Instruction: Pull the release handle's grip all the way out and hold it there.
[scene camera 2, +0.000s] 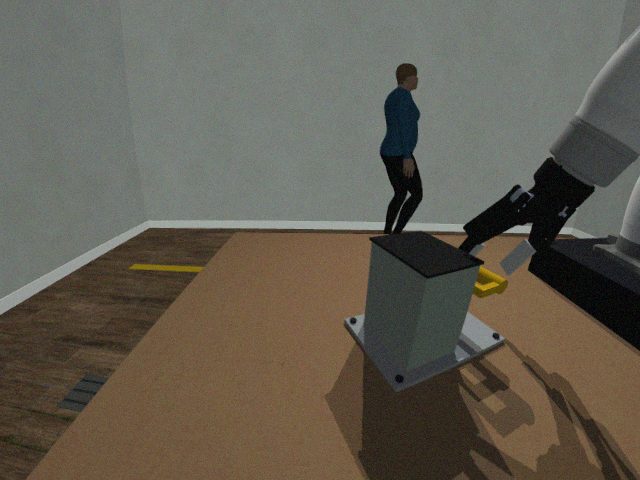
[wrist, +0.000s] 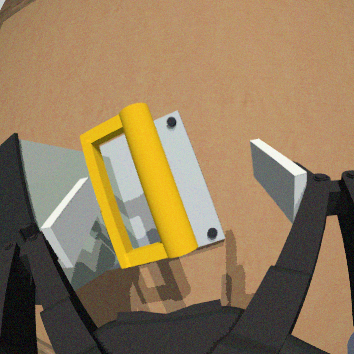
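The release handle is a yellow frame with a thick round grip bar. It stands out from the side of a pale grey-green box with a black top. My gripper is wide open and empty. In the scene view its pads are above the handle, one close to the box's top edge and one farther out. In the wrist view the handle appears between the pads, much closer to the left pad. The rod between handle and box is hidden, so how far the grip is out cannot be told.
The box stands on a light metal base plate with dark bolts, on a brown table. The black robot base is at the right. A person in blue is beyond the table near the wall.
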